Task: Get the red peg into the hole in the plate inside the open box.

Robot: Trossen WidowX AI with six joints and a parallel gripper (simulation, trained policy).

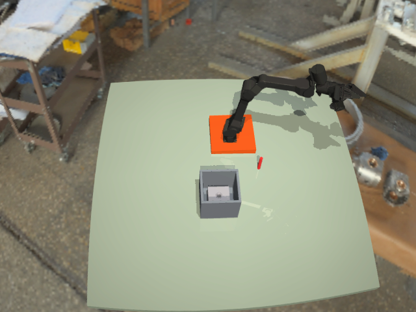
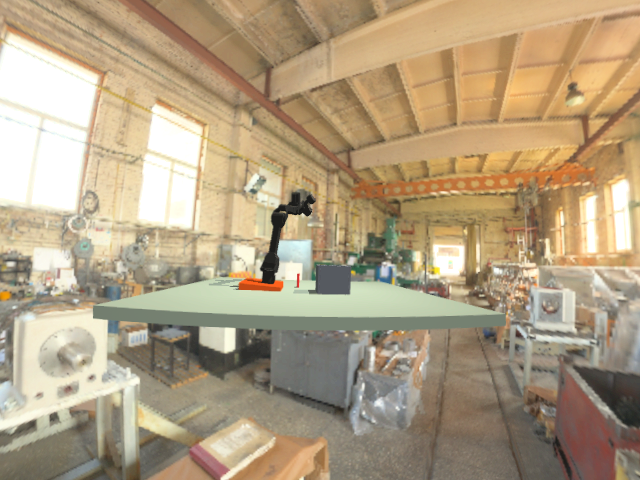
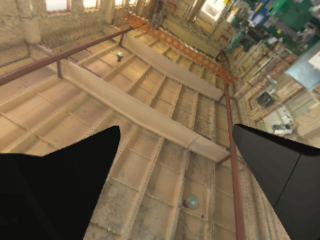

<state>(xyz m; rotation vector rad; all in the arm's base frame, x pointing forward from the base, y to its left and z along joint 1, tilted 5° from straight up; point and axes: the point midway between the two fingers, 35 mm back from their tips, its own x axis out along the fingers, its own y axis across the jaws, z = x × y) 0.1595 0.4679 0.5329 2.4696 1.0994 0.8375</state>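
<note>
Now: the red peg 540 mm below my gripper tip, 340 mm to the right of it and 60 mm behind it. Round my gripper tip: light grey plate 540 mm below, 530 mm to the right, 120 mm ahead.
</note>
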